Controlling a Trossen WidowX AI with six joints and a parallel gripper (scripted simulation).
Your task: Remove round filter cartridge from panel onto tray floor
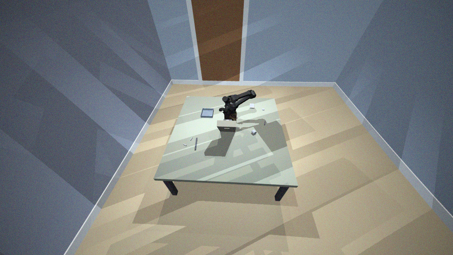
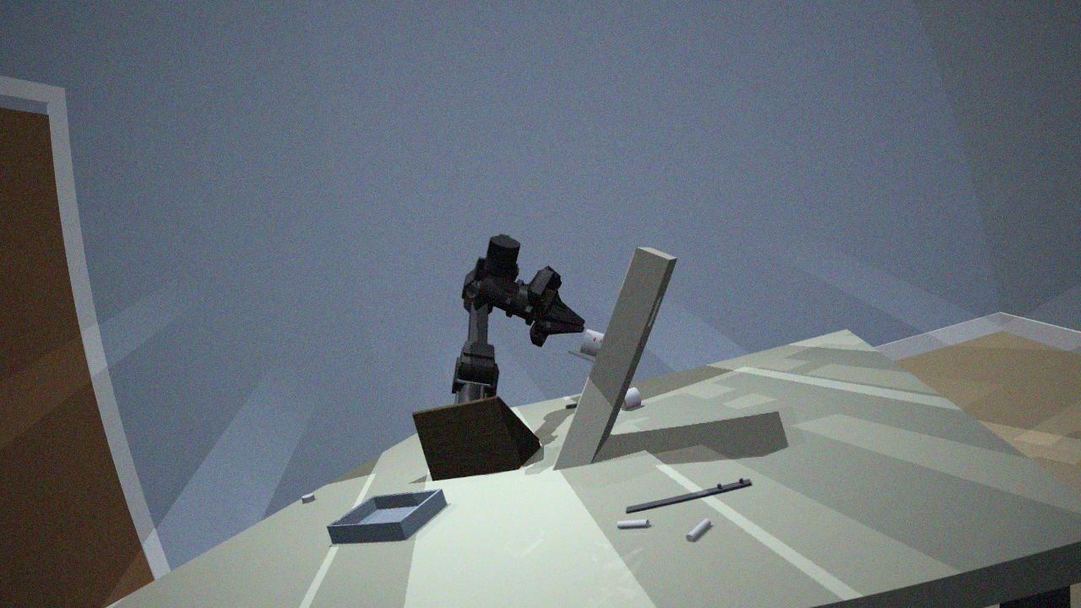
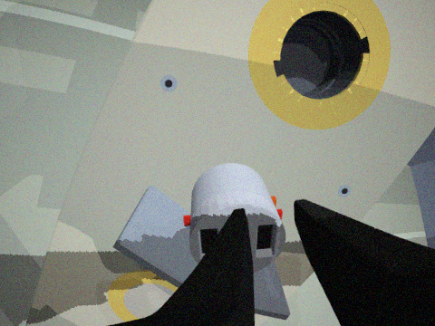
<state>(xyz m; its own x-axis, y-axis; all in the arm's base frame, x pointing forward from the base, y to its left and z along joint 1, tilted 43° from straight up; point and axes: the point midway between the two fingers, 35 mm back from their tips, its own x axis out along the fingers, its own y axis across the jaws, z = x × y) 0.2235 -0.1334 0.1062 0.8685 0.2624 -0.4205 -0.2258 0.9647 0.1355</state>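
The white round filter cartridge lies 3 cm below my gripper tip and 1 cm ahead of it. The rest, counted from my gripper tip: shallow grey tray (36 cm behind, 24 cm to the right, 22 cm below); pale service panel (5 cm below, 5 cm ahead).
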